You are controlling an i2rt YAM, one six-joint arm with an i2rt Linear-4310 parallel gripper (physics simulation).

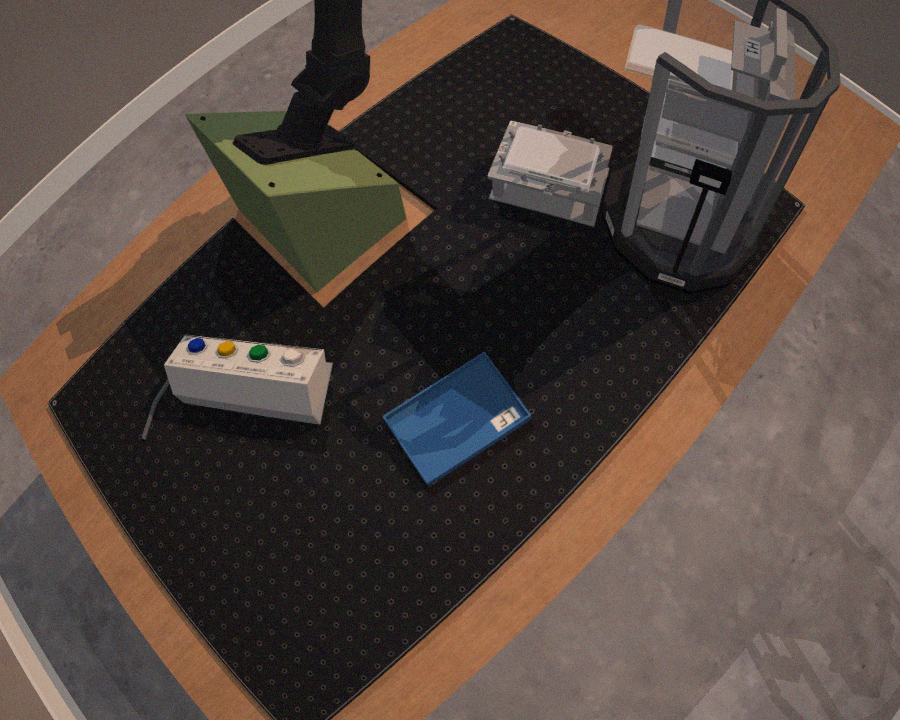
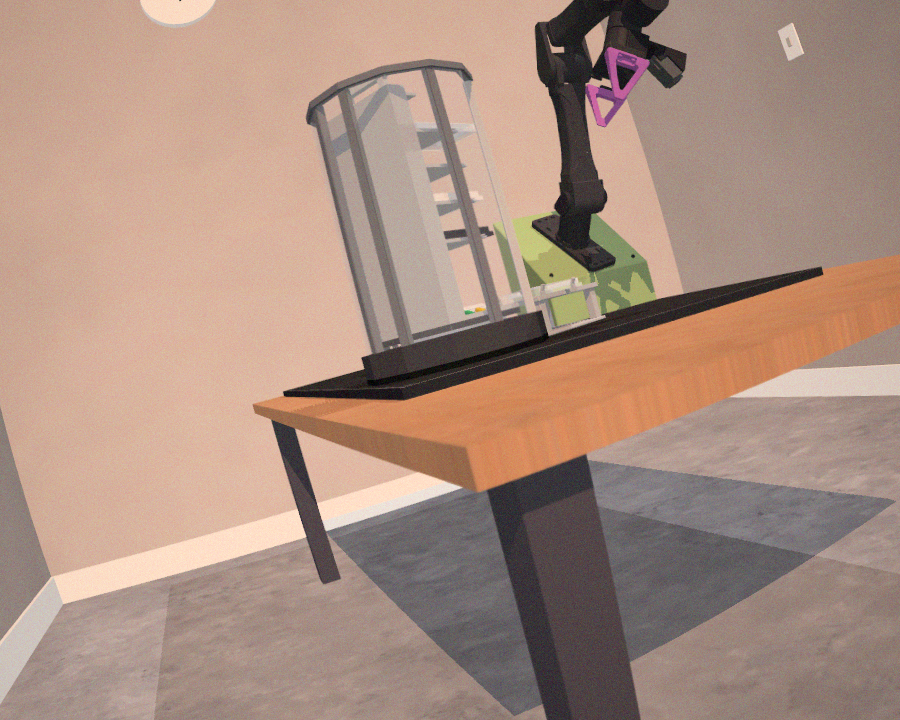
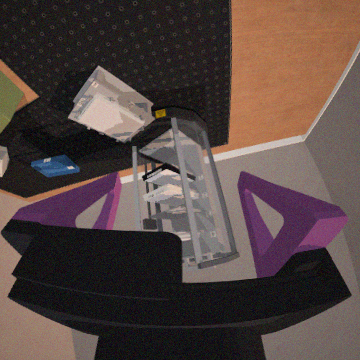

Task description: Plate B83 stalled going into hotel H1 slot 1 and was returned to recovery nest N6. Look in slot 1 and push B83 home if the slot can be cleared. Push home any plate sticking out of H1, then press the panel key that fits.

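Places are measured from the arm's base along level axes (x ahead, y left, z up), in centimetres.
Where they show: gripper, fingertip midpoint: (image 2: pixel 609 113) (image 3: pixel 179 177); arm's base at its link origin: (image 1: pixel 295 145) (image 2: pixel 572 243).
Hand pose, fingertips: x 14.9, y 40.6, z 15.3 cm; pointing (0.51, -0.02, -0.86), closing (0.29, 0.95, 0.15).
Each offset is from my fingertips to the top centre of the thing. "*": to the spot under its first point. Level surfaces: height alone.
Hotel H1 @[dx +31.1, dy -8.6, dz +10.8 cm] (image 1: pixel 645 142) (image 2: pixel 376 225) (image 3: pixel 185 190) is a tall grey-framed rack with several stacked shelves. Pale plates show inside; their labels and slot 1's contents are unreadable. A dark piece @[dx +28.7, dy -9.2, dz -13.1 cm] (image 2: pixel 465 232) juts from a lower level. A white plate @[dx +11.4, dy -16.0, dz -23.0 cm] (image 1: pixel 551 153) (image 3: pixel 104 115) lies on a grey nest @[* dx +8.1, dy -20.9, dz -29.9 cm] (image 1: pixel 514 189) (image 3: pixel 119 84) beside H1; its number is unreadable. The white key panel @[dx -0.7, dy -67.8, dz -22.0 cm] (image 1: pixel 240 395) has blue @[dx -8.2, dy -69.9, dz -22.9 cm] (image 1: pixel 196 345), yellow @[dx -4.0, dy -67.3, dz -22.9 cm] (image 1: pixel 225 348), green @[dx +0.2, dy -64.6, dz -22.9 cm] (image 1: pixel 258 352) and white @[dx +4.4, dy -61.9, dz -22.9 cm] (image 1: pixel 291 357) keys. My gripper (image 2: pixel 609 111) (image 3: pixel 179 177) is open and empty, raised and apart from H1.
A blue tray @[dx +24.4, dy -53.6, dz -28.7 cm] (image 1: pixel 450 427) (image 3: pixel 54 166) marked LF lies on the black mat @[dz -30.4 cm] (image 1: pixel 360 570). A small black sign @[* dx +35.5, dy -20.5, dz -3.2 cm] (image 1: pixel 709 177) on a thin stalk stands at H1's front. The arm stands on a green wedge base (image 1: pixel 330 232). A white slab @[dx +25.6, dy -10.5, dz +2.9 cm] (image 1: pixel 653 51) lies behind H1.
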